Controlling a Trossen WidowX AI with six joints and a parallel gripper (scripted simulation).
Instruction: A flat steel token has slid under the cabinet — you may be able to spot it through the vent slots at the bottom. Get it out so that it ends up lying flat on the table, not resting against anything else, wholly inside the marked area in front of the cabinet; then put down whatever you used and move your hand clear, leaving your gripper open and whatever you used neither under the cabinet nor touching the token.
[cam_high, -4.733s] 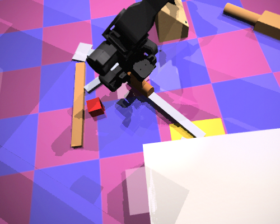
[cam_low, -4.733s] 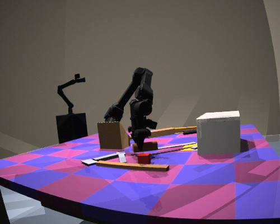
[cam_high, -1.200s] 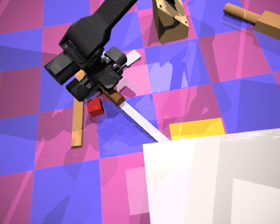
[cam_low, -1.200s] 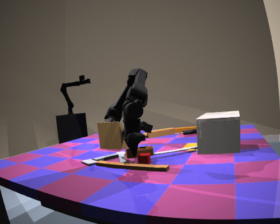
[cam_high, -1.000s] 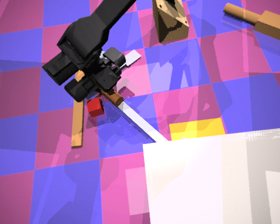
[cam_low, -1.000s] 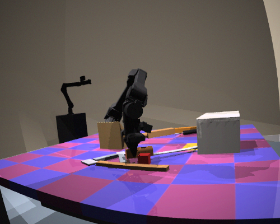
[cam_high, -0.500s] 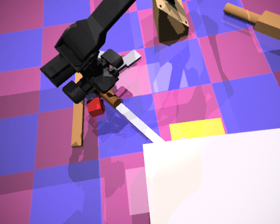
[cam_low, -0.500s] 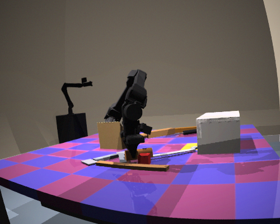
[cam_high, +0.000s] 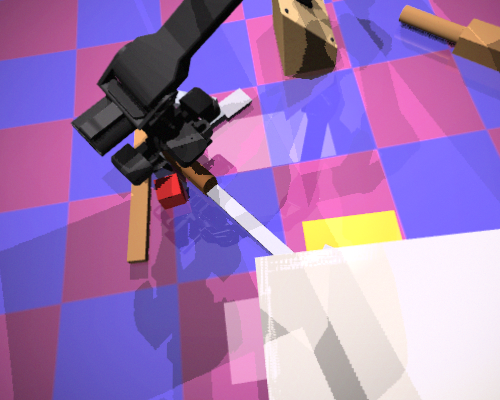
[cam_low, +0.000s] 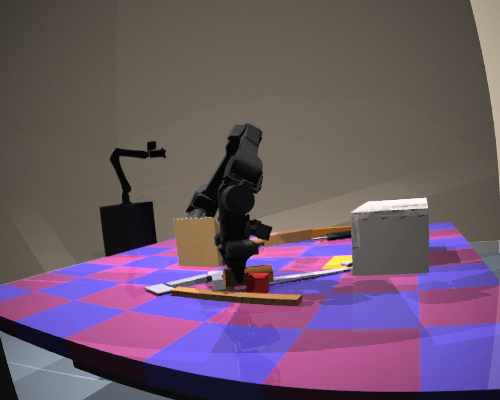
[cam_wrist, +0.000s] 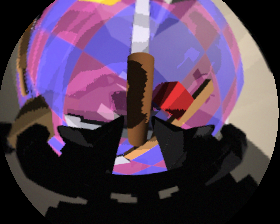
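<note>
Right now my gripper tip is 60 mm short of the red cube and 30 mm to the left of it. Round my gripper tip: grey t-shaped tool: 160 mm behind, 10 mm to the right, 10 mm below; long wooden slat: 10 mm ahead, 80 mm to the right, 10 mm below; grey paddle-ended bar: 80 mm behind, 70 mm to the left, 10 mm below.
</note>
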